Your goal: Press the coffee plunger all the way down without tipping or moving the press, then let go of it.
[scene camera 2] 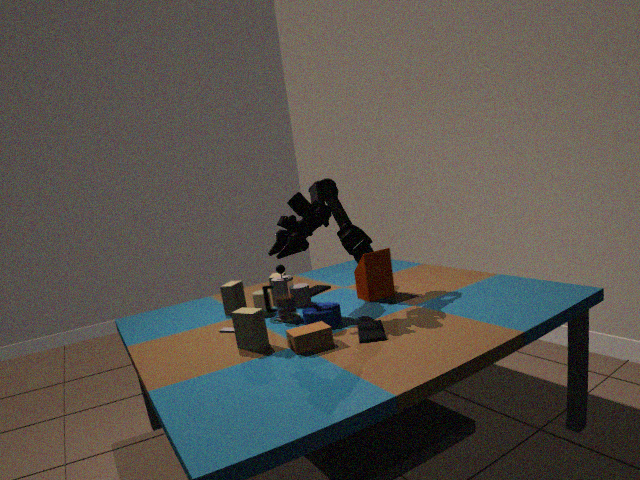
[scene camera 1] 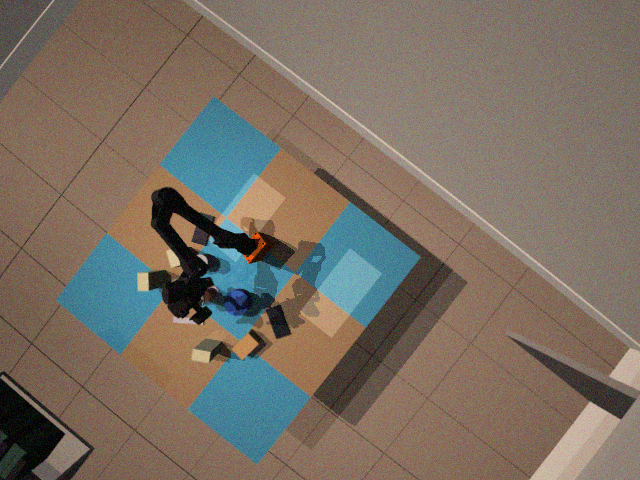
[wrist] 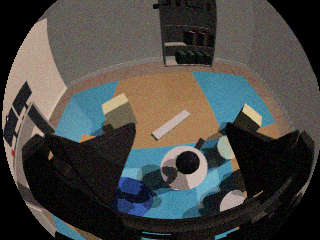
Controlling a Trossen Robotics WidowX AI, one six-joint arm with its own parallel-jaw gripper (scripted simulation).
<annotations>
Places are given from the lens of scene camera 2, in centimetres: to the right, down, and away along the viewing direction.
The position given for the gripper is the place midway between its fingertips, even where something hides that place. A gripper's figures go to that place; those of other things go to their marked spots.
gripper (scene camera 2: pixel 273 256): -15, 5, 152
coffee press (scene camera 2: pixel 282 286): -12, 15, 152
blue round dish (scene camera 2: pixel 330 313): 3, 22, 143
</annotations>
